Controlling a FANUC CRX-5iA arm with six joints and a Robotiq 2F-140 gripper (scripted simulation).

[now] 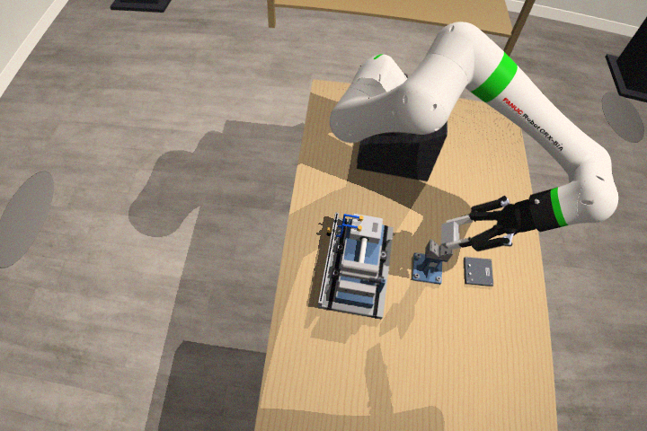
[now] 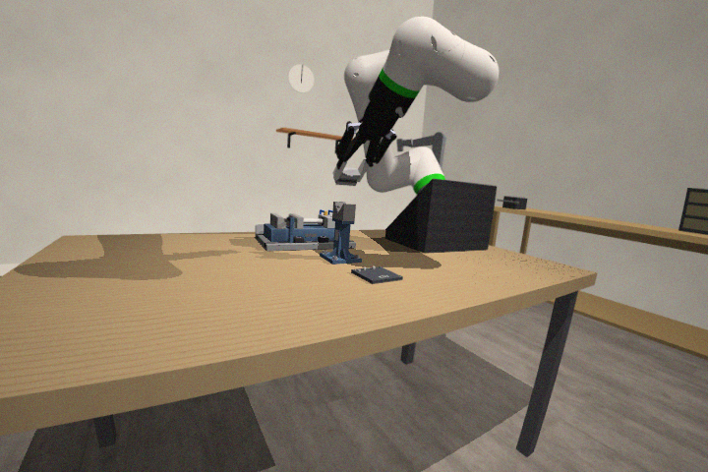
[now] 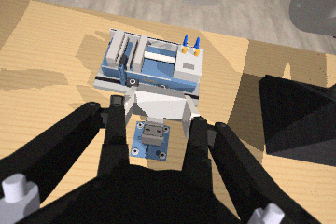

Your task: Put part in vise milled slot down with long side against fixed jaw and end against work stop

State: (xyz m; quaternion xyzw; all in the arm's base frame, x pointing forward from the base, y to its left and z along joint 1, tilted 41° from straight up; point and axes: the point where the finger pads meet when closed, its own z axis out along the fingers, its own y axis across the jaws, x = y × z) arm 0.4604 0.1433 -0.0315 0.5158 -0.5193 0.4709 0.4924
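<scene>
Right now my hand is 20 mm to the left of the V-block post and 190 mm above it. The rest, counted from my hand: dark infeed plate 10 mm behind, 150 mm to the left, 250 mm below; part 10 mm to the right, 20 mm below; work stop 100 mm ahead, 190 mm to the right, 160 mm below.
</scene>
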